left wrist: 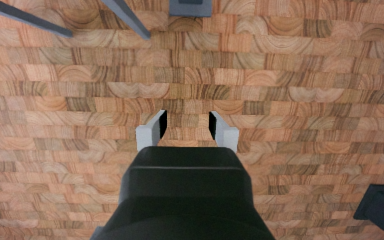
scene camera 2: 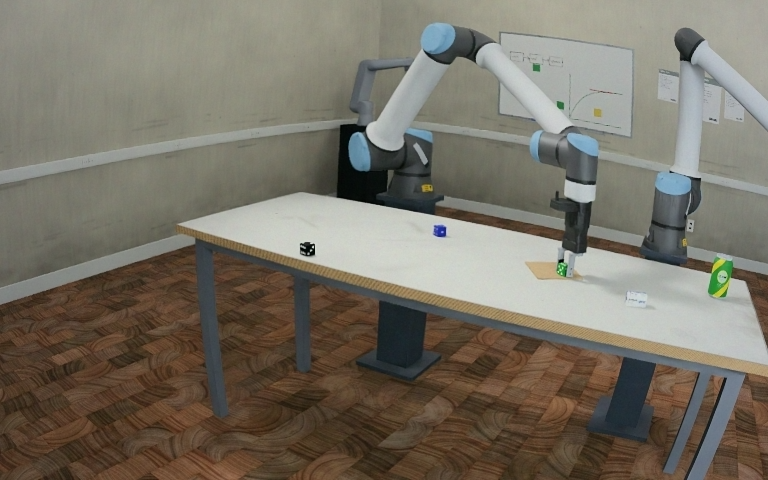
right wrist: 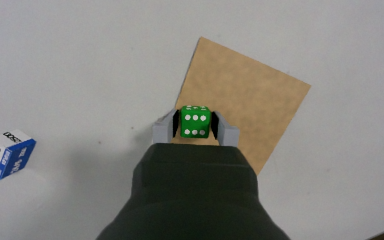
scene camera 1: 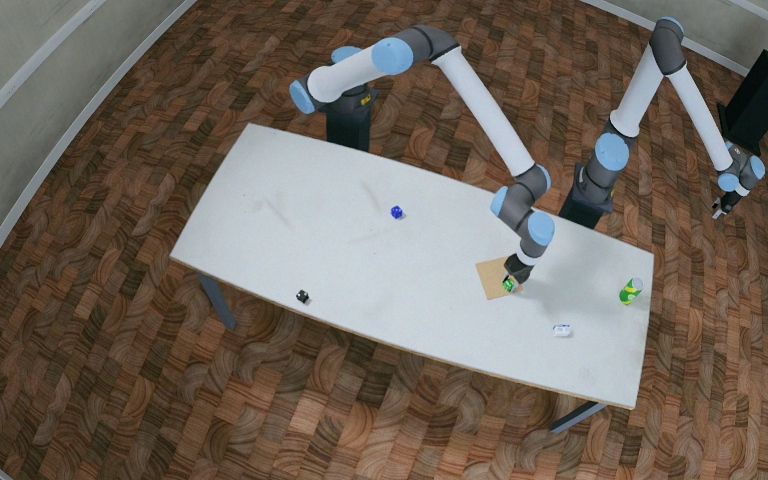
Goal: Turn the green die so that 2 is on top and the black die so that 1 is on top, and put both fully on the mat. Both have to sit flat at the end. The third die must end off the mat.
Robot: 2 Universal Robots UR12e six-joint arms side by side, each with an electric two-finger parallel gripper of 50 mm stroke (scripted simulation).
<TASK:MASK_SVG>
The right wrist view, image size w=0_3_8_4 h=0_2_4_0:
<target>my right gripper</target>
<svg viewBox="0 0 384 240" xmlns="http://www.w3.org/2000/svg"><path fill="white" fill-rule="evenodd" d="M95 239L291 240L274 223L259 201L257 175L241 150L237 148L240 132L237 126L230 126L219 111L213 111L211 129L220 146L170 143L178 129L179 110L172 109L162 123L155 123L153 125L153 144L148 148L133 170L131 197L115 219Z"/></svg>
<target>tan mat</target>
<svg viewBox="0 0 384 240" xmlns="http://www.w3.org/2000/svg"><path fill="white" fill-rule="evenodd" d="M200 37L175 109L179 110L178 129L170 143L220 146L218 140L215 140L211 129L212 112L219 111L230 126L237 126L240 129L238 149L244 154L258 176L304 100L311 85L232 49ZM183 106L208 107L211 114L209 137L207 139L184 138L180 136L181 110Z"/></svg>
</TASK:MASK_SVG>
